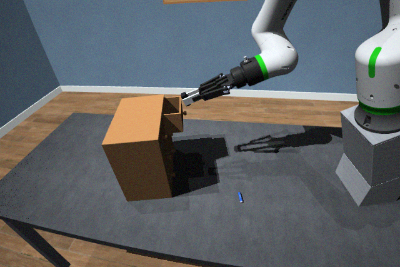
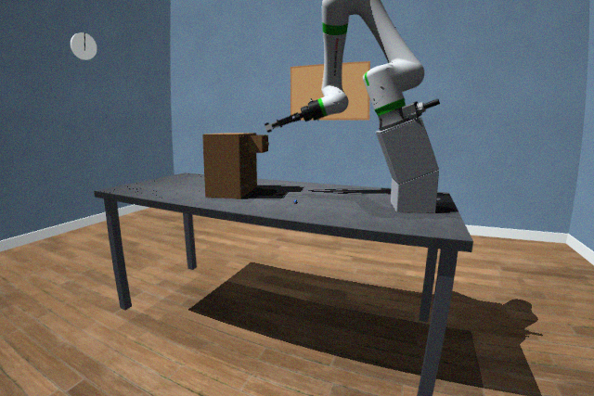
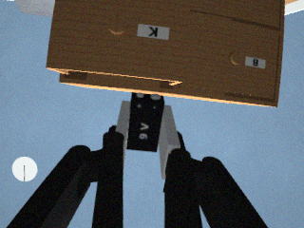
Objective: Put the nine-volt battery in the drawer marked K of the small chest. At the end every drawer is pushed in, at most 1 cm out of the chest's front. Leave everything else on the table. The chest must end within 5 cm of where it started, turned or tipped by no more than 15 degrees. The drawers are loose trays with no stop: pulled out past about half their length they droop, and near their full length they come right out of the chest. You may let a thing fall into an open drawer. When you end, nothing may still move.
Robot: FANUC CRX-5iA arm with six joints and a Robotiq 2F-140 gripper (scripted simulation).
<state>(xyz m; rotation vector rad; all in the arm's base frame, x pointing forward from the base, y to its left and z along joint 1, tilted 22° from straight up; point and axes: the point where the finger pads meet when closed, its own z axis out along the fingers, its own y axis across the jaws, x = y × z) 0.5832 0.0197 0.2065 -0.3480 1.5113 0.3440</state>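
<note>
My gripper is now 130 mm short of the drawer marked K, 110 mm above it and 30 mm to the right of it. From my hand the other things lie so: blue cylinder (340 mm below, 230 mm behind, 130 mm to the left); nine-volt battery (20 mm below, 20 mm ahead, 10 mm to the left).
</note>
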